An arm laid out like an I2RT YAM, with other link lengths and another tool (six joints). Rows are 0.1 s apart.
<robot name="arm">
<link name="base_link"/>
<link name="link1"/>
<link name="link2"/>
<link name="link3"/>
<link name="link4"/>
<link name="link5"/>
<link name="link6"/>
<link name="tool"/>
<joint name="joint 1" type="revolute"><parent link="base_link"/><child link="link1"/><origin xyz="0.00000 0.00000 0.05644" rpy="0.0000 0.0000 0.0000"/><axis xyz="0 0 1"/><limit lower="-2.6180" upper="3.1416"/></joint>
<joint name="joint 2" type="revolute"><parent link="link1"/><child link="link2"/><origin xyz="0.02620 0.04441 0.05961" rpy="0.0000 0.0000 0.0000"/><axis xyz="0 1 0"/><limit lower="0.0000" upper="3.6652"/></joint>
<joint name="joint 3" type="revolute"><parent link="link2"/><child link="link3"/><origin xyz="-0.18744 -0.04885 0.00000" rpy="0.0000 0.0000 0.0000"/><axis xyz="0 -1 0"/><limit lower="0.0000" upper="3.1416"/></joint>
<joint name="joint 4" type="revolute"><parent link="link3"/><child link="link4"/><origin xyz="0.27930 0.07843 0.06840" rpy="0.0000 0.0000 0.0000"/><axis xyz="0 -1 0"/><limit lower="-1.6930" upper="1.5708"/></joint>
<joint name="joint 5" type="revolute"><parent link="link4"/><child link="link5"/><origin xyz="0.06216 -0.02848 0.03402" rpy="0.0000 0.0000 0.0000"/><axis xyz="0 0 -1"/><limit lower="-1.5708" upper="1.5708"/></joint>
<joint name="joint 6" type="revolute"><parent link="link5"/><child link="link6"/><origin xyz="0.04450 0.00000 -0.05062" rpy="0.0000 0.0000 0.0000"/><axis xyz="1 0 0"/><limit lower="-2.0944" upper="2.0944"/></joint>
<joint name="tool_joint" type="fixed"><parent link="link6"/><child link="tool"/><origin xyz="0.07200 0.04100 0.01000" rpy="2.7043 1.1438 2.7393"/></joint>
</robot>
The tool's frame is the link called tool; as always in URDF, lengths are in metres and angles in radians.
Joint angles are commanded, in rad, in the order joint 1, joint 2, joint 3, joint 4, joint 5, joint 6. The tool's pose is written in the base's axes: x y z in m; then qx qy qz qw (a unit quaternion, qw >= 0). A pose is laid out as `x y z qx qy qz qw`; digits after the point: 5 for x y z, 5 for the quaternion.
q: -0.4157, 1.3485, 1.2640, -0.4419, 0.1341, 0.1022
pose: 0.41761 -0.10854 0.24942 0.33727 0.88223 -0.02705 0.32739
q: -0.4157, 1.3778, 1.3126, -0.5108, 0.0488, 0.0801
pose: 0.41917 -0.09775 0.24896 0.30650 0.90189 0.00021 0.30440
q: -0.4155, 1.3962, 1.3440, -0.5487, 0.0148, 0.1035
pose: 0.42036 -0.09416 0.25104 0.30624 0.90501 0.02176 0.29446
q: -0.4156, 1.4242, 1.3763, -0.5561, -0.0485, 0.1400
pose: 0.42610 -0.08932 0.25531 0.30070 0.90511 0.05789 0.29496
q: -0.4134, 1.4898, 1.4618, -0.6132, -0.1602, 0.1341
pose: 0.43362 -0.07787 0.26024 0.26715 0.91730 0.10227 0.27700
